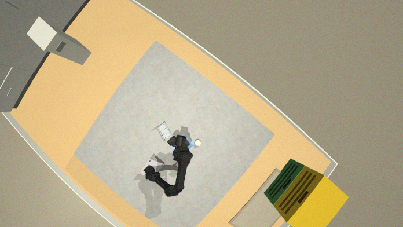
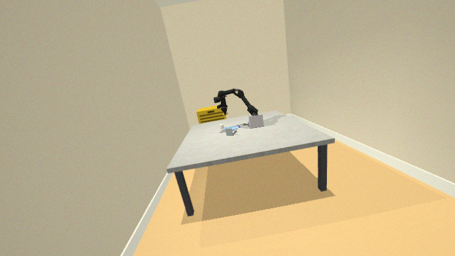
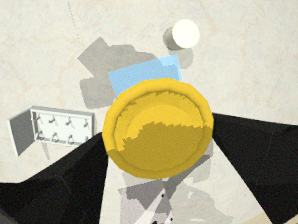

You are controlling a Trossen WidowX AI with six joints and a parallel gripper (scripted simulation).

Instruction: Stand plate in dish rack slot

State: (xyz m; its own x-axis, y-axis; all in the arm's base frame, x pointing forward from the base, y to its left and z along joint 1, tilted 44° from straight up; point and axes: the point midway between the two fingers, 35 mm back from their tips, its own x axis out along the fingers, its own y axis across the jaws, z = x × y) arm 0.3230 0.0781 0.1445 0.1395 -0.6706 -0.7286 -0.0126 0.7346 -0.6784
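Right now my gripper tip is 50 mm past the dish rack, 170 mm to the right of it and 160 mm above it. Round my gripper tip: white cup 80 mm ahead, 80 mm to the right, 160 mm below; light blue mat 30 mm behind, 20 mm to the right, 180 mm below; yellow plate 10 mm above.
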